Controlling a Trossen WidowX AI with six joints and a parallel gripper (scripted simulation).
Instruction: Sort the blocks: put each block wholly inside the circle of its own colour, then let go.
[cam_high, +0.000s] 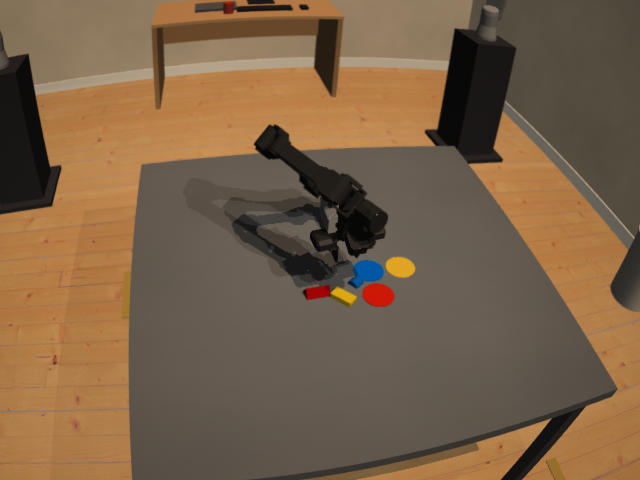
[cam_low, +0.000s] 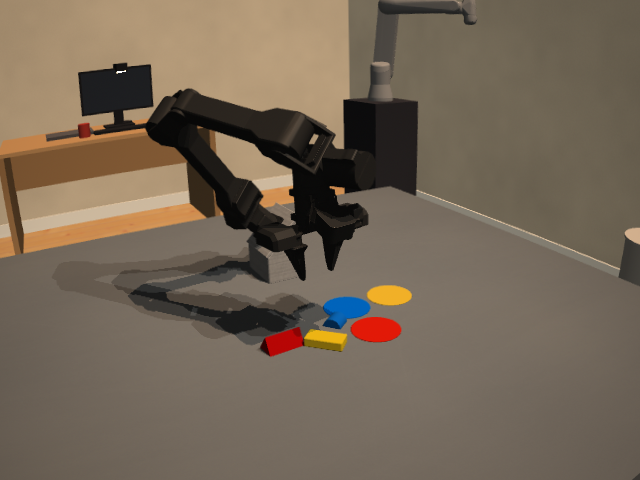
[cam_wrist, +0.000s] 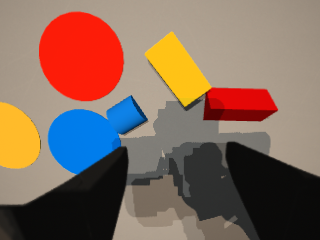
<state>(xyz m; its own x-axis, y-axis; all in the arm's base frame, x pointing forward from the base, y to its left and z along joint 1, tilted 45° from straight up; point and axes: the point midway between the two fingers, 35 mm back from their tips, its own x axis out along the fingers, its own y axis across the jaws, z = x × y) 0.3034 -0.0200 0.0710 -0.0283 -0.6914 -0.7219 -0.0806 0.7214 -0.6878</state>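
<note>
Now: hand 2 cm past the blue block, 5 cm to the right of it and 14 cm above it. Also, from my hand: yellow block: 3 cm ahead, 14 cm below; then red circle: 4 cm ahead, 10 cm to the left, 15 cm below; then red block: 7 cm to the right, 14 cm below.
</note>
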